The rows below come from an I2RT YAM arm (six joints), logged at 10 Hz.
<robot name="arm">
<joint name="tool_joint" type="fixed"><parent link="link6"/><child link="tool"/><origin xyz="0 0 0" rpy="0 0 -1.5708"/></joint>
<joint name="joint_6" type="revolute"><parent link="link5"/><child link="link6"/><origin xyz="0.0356 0 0.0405" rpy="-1.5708 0 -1.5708"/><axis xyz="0 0 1"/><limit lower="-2.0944" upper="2.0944"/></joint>
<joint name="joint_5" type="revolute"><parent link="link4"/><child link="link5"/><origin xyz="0.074 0.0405 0.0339" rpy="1.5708 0 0"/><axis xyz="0 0 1"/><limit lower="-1.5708" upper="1.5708"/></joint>
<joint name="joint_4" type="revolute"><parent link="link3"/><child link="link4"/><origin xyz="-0.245 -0.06 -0.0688" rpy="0 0 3.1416"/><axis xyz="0 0 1"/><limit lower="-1.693" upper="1.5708"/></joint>
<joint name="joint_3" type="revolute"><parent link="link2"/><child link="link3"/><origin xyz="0 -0.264 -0.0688" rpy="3.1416 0 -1.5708"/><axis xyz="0 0 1"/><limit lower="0" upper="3.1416"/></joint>
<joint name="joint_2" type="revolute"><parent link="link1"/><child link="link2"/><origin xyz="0.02 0.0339 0.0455" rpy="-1.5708 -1.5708 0"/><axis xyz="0 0 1"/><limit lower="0" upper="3.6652"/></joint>
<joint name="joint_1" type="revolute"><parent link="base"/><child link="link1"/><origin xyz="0 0 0.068"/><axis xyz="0 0 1"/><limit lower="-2.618" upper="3.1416"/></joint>
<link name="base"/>
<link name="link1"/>
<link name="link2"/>
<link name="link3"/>
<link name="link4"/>
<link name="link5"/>
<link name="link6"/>
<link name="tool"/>
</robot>
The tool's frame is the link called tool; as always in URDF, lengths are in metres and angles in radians.
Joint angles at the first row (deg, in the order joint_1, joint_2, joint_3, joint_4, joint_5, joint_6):
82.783, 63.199, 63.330, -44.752, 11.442, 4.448
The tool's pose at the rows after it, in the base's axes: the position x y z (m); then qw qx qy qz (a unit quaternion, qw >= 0):
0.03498 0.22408 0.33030 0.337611 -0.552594 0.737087 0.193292
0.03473 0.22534 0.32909 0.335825 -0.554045 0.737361 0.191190
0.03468 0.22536 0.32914 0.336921 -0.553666 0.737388 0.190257
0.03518 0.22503 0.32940 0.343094 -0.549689 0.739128 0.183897
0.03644 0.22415 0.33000 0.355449 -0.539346 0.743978 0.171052
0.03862 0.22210 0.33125 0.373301 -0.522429 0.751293 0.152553
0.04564 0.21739 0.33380 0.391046 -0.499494 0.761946 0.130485
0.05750 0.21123 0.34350 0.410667 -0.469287 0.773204 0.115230
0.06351 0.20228 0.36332 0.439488 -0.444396 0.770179 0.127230
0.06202 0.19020 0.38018 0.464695 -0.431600 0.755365 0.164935
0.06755 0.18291 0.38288 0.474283 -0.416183 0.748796 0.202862
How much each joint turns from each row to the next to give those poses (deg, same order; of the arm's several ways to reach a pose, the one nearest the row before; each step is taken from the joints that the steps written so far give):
0.152, 0.852, 0.001, 0.087, 0.152, -0.001
0.112, 0.329, 0.000, -0.022, 0.067, 0.002
0.043, -0.001, 0.000, 0.021, 0.197, -0.001
0.041, -0.044, -0.002, 0.002, 1.157, 0.086
0.024, -0.109, 0.000, -0.044, 2.405, 0.417
-0.088, -0.284, 0.001, -0.175, 3.475, 0.699
-1.486, -0.567, 0.155, -0.613, 3.082, 0.328
-3.038, -0.568, 1.507, -0.764, 1.880, -0.175
-2.009, -1.662, 2.447, 0.328, 0.460, -0.808
-0.678, -3.126, 0.722, 1.988, -1.749, -0.787
-2.842, -2.318, -1.771, 3.738, -4.284, -0.044

